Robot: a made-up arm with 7 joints.
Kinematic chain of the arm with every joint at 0, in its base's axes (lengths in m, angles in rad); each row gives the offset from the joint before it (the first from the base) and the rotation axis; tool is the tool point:
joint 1: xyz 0 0 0 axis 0 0.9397 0.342
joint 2: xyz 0 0 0 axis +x
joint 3: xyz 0 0 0 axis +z
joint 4: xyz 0.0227 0 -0.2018 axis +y
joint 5: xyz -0.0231 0 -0.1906 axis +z
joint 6: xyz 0 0 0 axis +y
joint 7: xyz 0 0 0 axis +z
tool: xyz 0 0 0
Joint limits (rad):
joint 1: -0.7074..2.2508
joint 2: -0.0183..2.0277
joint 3: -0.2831..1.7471
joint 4: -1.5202..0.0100
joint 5: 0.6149..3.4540
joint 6: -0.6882..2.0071
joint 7: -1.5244..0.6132
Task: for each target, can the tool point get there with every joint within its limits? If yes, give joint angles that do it. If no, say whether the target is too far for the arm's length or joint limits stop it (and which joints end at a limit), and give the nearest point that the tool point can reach.
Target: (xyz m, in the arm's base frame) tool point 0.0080 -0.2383 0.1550
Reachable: no: joint limits stop it (at a limit: joint 1, joint 2, joint 4) | nearest point -0.2830 -0.2125 0.1689 | short by 0.292 m
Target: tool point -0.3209 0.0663 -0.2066
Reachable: yes | joints 1.2633 0.2219 0.3403 -0.6291 1.3466 1.5032 -0.3237
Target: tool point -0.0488 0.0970 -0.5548
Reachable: no: too far | nearest point -0.0341 0.0678 -0.3877 | short by 0.170 m
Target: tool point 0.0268 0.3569 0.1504
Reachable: yes | joints 0.3655 1.7011 1.4089 -0.6065 2.8929 0.2690 -0.4214
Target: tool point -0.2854 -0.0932 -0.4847
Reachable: no: too far | nearest point -0.2027 -0.0433 -0.3360 | short by 0.177 m
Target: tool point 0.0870 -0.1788 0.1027
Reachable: no: joint limits stop it (at a limit: joint 1, joint 2, joint 3, joint 4) | nearest point 0.2831 -0.1249 -0.0646 | short by 0.263 m
